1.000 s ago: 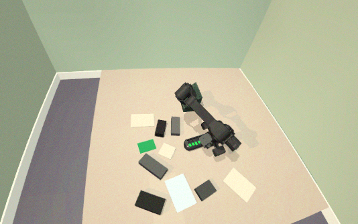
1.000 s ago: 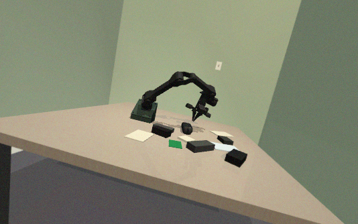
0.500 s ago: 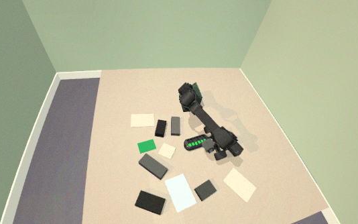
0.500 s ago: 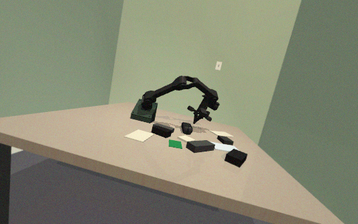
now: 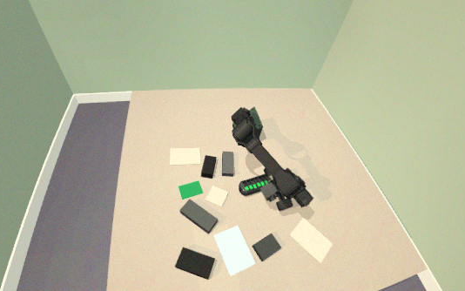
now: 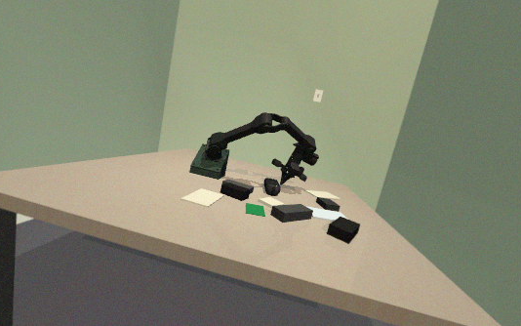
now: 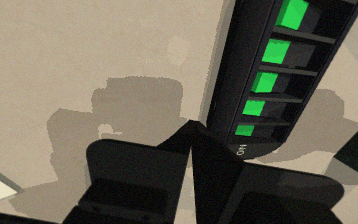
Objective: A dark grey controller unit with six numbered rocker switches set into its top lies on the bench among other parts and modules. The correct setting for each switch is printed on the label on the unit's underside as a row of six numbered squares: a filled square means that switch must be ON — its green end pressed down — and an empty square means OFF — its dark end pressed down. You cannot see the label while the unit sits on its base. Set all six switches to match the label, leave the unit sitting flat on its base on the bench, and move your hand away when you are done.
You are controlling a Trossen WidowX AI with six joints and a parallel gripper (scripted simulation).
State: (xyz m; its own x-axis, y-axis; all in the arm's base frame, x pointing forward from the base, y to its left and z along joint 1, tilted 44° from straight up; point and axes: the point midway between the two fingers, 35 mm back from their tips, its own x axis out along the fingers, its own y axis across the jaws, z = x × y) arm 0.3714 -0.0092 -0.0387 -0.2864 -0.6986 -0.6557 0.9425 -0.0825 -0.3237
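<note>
My gripper tip is now 18 cm past the grey module, 16 cm to the left of it and 2 cm above it. Round my gripper tip: cream tile 24 cm to the right, 3 cm below, 2 cm behind; cream card 24 cm ahead, 12 cm to the left, 3 cm below; white sheet 21 cm to the right, 21 cm ahead, 3 cm below.
</note>
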